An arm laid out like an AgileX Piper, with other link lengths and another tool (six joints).
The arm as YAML. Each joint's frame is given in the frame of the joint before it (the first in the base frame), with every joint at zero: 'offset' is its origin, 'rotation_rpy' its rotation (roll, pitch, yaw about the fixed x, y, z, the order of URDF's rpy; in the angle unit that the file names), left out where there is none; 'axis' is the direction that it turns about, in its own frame. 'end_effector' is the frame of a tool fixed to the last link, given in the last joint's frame.
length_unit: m
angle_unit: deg
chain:
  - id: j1
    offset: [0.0, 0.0, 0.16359]
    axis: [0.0, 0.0, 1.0]
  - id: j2
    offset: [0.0, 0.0, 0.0]
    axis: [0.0, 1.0, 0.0]
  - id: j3
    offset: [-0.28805, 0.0, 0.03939]
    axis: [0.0, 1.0, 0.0]
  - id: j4
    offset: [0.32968, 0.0, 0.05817]
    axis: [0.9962, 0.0, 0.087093]
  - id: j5
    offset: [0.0, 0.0, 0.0]
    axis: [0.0, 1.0, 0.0]
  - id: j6
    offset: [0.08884, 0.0, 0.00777]
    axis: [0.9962, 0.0, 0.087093]
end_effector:
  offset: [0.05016, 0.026, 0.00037]
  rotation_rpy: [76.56, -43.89, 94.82]
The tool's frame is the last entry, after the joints.
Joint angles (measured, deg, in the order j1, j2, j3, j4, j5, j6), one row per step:
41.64 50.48 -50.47 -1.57 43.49 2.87
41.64 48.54 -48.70 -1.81 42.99 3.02
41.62 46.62 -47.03 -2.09 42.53 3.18
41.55 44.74 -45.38 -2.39 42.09 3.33
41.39 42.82 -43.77 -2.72 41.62 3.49
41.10 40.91 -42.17 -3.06 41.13 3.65
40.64 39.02 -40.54 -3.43 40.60 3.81
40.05 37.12 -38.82 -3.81 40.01 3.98
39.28 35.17 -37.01 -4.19 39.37 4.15
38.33 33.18 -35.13 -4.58 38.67 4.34
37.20 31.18 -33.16 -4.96 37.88 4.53
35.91 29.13 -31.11 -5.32 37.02 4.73
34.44 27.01 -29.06 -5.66 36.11 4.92
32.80 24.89 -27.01 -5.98 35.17 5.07
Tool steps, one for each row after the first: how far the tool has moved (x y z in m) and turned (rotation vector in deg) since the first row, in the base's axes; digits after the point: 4 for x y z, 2 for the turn. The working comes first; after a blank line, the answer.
Tool pose at each row, in the base's axes (x y z in m, rotation vector in deg; the steps are taken from these numbers as rounded here):
0.1967 0.2063 0.3795 114.84 101.64 81.39
0.1914 0.2011 0.3764 114.45 101.16 82.22
0.1865 0.1960 0.3736 114.02 100.61 83.07
0.1819 0.1909 0.3705 113.60 100.03 83.84
0.1777 0.1855 0.3676 113.15 99.27 84.72
0.1740 0.1799 0.3646 112.76 98.34 85.57
0.1711 0.1741 0.3612 112.42 97.21 86.32
0.1686 0.1680 0.3570 112.14 95.93 87.00
0.1666 0.1616 0.3521 111.94 94.43 87.61
0.1651 0.1548 0.3469 111.80 92.70 88.17
0.1641 0.1479 0.3409 111.73 90.76 88.66
0.1633 0.1408 0.3344 111.70 88.63 89.13
0.1628 0.1334 0.3281 111.65 86.23 89.64
0.1627 0.1258 0.3217 111.58 83.68 90.08

-0.0053 -0.0052 -0.0031 0.36 -0.58 -0.09
-0.0102 -0.0103 -0.0059 0.72 -1.22 -0.23
-0.0148 -0.0154 -0.0090 1.03 -1.84 -0.40
-0.0190 -0.0208 -0.0119 1.39 -2.57 -0.66
-0.0227 -0.0264 -0.0149 1.77 -3.31 -1.05
-0.0256 -0.0322 -0.0183 2.09 -4.07 -1.61
-0.0281 -0.0383 -0.0225 2.40 -4.83 -2.30
-0.0301 -0.0447 -0.0274 2.70 -5.60 -3.16
-0.0316 -0.0515 -0.0326 3.00 -6.40 -4.20
-0.0326 -0.0584 -0.0386 3.29 -7.21 -5.41
-0.0334 -0.0655 -0.0451 3.61 -8.04 -6.76
-0.0339 -0.0729 -0.0514 3.97 -8.98 -8.29
-0.0340 -0.0805 -0.0578 4.30 -9.96 -9.93

